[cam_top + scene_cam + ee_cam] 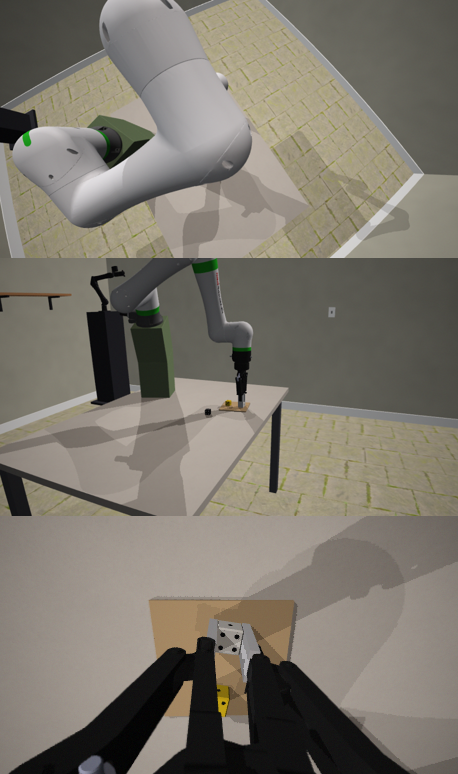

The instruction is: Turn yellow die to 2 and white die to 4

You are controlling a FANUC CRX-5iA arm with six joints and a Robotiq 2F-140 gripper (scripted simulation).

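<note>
Now: hand 2 cm above the white die. From my hand the other things lie so: tan mat: 4 cm behind, 4 cm below; then black die: 12 cm behind, 15 cm to the right, 3 cm below; then yellow die: 7 cm behind, 2 cm below.
</note>
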